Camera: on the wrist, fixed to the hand. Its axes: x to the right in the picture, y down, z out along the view.
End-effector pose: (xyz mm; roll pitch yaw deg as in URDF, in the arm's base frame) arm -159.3 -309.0 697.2 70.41 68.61 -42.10
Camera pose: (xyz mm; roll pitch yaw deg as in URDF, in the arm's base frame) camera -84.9 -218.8 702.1 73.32 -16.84 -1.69
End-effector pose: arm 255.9 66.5 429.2 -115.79 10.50 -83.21
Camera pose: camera 140.5 56.3 445.9 161.98 44.43 175.99
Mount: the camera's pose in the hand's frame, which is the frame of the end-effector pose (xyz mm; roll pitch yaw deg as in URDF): -6.5 36.2 -111.1 -2.93 18.76 90.24
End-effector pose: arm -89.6 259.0 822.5 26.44 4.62 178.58
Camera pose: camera -78.4 176.8 739.9 1.62 -7.67 -91.81
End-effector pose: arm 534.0 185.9 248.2 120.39 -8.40 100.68
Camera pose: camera 461.4 152.7 333.7 -146.07 -75.55 -25.42
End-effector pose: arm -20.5 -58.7 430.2 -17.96 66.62 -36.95
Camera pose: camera -108.2 7.5 389.8 67.90 13.51 87.53
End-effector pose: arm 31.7 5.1 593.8 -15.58 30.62 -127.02
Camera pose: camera 74.9 54.0 496.6 32.73 28.91 -17.62
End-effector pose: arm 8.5 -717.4 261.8 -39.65 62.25 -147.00
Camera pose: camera 68.2 -627.3 217.0 71.61 23.15 -1.73
